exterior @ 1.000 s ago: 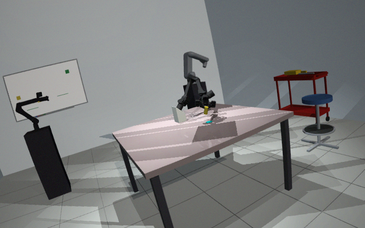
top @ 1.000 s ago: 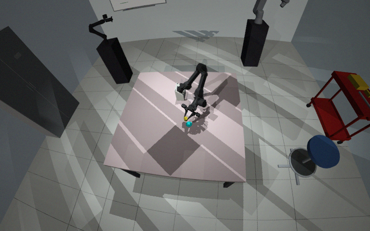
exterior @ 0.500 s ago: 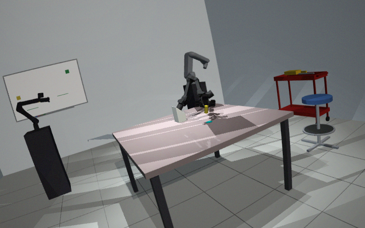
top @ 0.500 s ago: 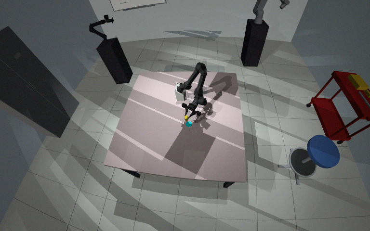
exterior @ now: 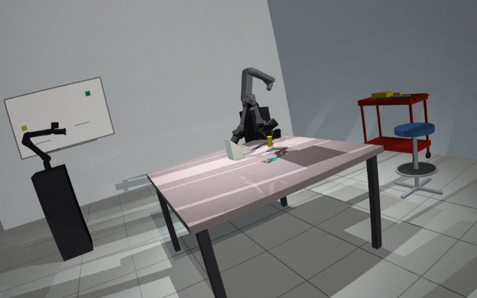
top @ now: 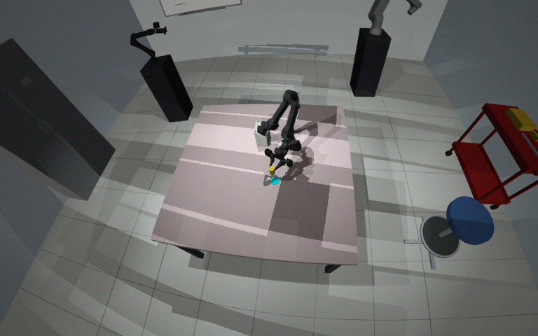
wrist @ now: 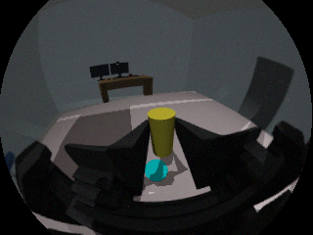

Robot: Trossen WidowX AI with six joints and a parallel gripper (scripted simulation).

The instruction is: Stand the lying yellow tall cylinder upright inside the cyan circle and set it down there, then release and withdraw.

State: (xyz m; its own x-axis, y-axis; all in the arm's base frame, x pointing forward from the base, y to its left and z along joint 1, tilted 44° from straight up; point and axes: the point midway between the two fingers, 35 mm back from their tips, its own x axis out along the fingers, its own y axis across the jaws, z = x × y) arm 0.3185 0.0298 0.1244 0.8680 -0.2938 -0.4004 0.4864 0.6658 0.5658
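My gripper tip is now 1 cm past the cyan circle, 1 cm to the right of it and 15 cm above it. Round my gripper tip: yellow tall cylinder 2 cm below.
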